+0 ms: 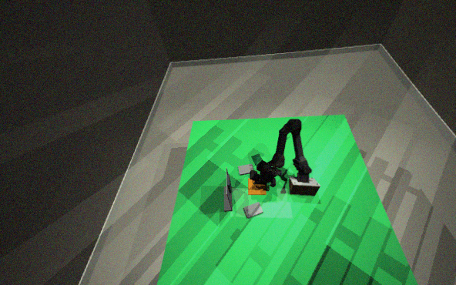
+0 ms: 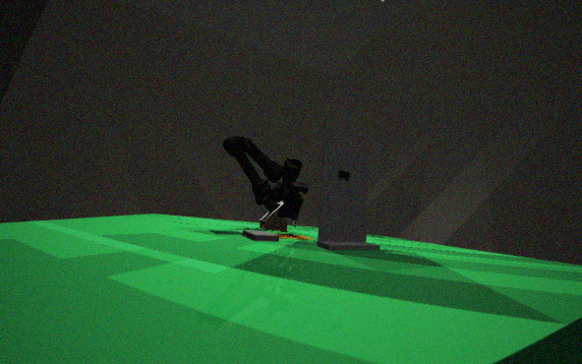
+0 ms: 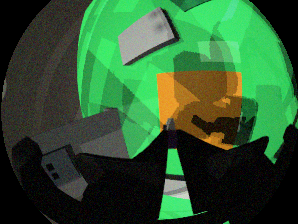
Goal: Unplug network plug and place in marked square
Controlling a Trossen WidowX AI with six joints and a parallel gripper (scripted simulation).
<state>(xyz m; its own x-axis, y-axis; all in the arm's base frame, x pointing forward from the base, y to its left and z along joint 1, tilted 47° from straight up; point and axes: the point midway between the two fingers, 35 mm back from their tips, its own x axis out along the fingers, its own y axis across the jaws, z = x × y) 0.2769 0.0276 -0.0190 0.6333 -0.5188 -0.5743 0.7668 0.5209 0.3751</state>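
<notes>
The orange marked square lies 10 mm behind my gripper tip and 50 mm below it. Round my gripper tip: pale network plug (right at my gripper tip); then grey upright panel (160 mm ahead, 100 mm to the left, 70 mm above); then dark green block (10 mm ahead, 210 mm to the right, 50 mm below).
</notes>
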